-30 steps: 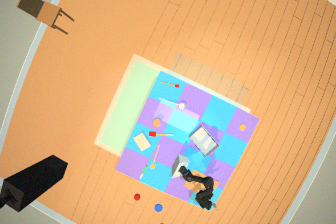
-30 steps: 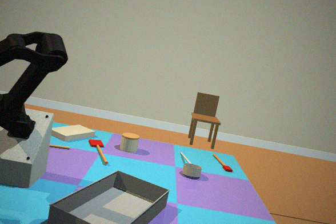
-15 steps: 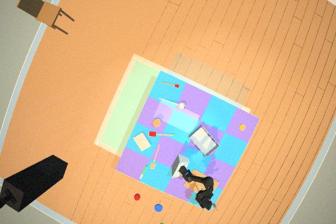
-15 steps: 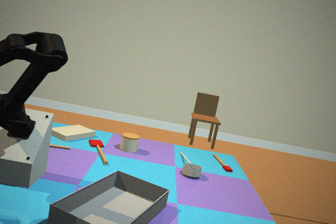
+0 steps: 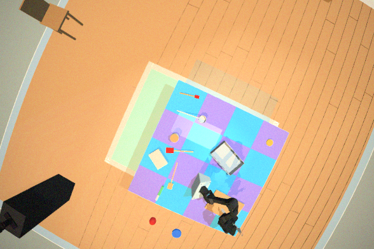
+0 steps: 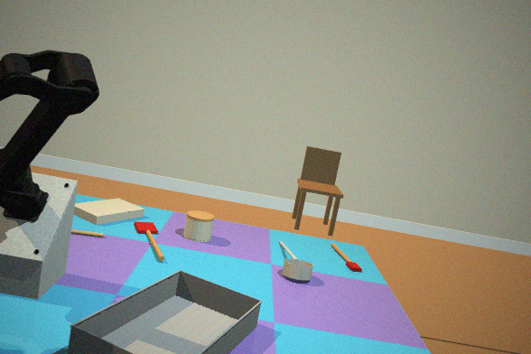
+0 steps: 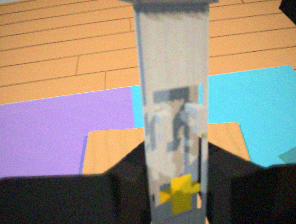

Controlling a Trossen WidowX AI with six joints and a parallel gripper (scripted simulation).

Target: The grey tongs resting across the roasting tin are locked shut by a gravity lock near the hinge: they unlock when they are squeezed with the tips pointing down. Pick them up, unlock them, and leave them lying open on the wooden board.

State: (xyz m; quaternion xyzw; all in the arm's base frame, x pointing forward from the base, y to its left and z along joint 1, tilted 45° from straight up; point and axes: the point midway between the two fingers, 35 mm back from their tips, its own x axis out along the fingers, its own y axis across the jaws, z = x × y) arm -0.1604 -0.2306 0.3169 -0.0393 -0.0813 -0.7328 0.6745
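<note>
The yellow lock piece is 30 mm to the left of my gripper tip and 20 mm above it. Also, from my gripper tip: cream block: 190 mm ahead, 910 mm to the left, 180 mm below; wooden board: 10 mm ahead, 60 mm to the left, 180 mm below; roasting tin: 500 mm ahead, 280 mm to the left, 160 mm below.
</note>
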